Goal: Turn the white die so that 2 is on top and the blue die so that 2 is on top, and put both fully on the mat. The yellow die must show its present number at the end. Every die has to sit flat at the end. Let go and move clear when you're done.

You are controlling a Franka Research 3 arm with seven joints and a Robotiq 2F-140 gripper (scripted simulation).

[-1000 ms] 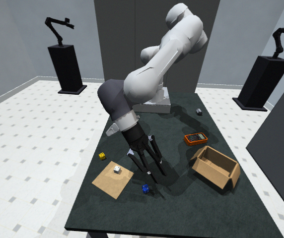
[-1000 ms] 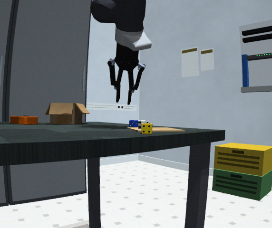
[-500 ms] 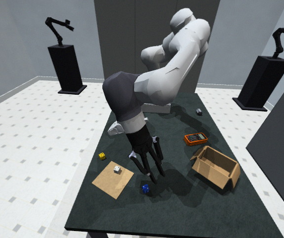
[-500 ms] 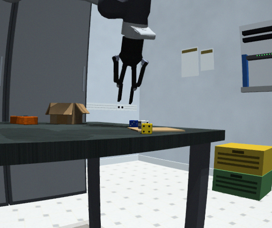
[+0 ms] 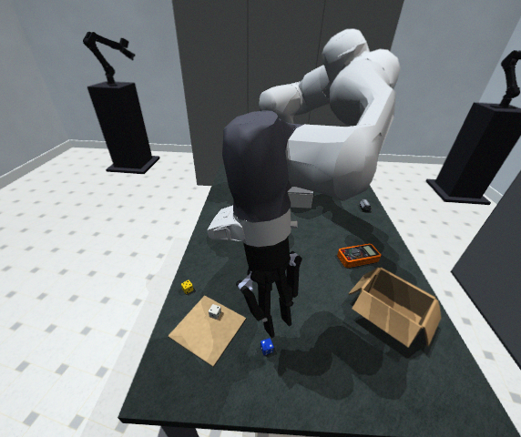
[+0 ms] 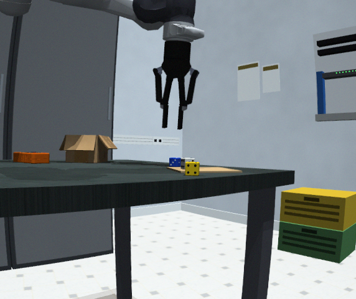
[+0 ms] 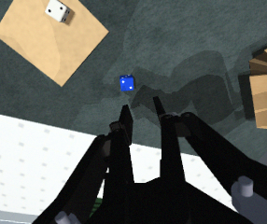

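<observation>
The blue die lies 2 cm to the right of my hand and 13 cm below it. Also, from my hand: tan mat 4 cm behind, 17 cm to the right, 14 cm below; then yellow die 15 cm behind, 26 cm to the right, 13 cm below; then white die 8 cm behind, 16 cm to the right, 12 cm below.
</observation>
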